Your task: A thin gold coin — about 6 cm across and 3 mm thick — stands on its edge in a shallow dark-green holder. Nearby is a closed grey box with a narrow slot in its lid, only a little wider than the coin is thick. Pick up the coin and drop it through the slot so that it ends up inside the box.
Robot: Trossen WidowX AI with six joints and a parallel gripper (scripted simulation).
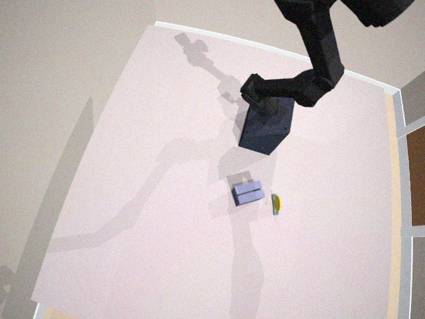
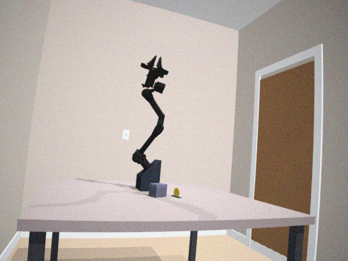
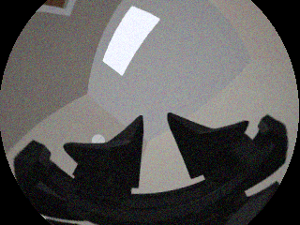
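Now: the gold coin 8 cm ahead of my gripper tip, 17 cm to the left of it and 85 cm below it.
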